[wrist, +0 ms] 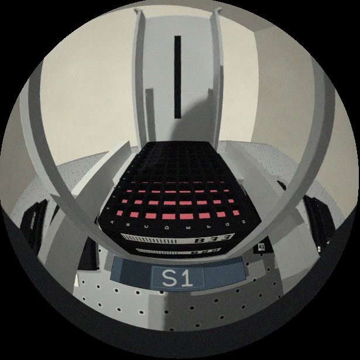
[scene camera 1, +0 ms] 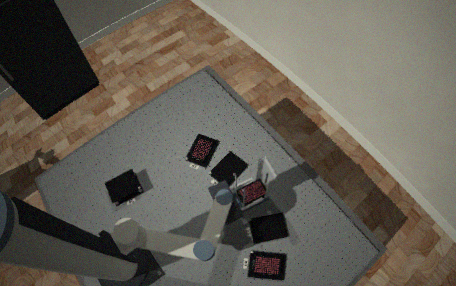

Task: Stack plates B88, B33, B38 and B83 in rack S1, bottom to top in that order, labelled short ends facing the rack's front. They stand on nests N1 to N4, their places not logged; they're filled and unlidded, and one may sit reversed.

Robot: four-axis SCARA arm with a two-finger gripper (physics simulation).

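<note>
Plate B33, black with red-filled wells, is level inside rack S1, its label toward the blue S1 front. My gripper is shut on B33 by its long sides. Close under B33 the label of a lower plate, B88, partly shows; whether the two touch is hard to tell. A red-filled plate stands on the upper-left nest and another red-filled plate on the lowest nest; their labels are unreadable. The two black nests between, N2 and N3, hold no plate.
A dark block with a small white tag stands at the left of the grey table. The rack's tall slotted back wall and upright guides surround the stack. My arm reaches in from the lower left. A black cabinet stands off the table.
</note>
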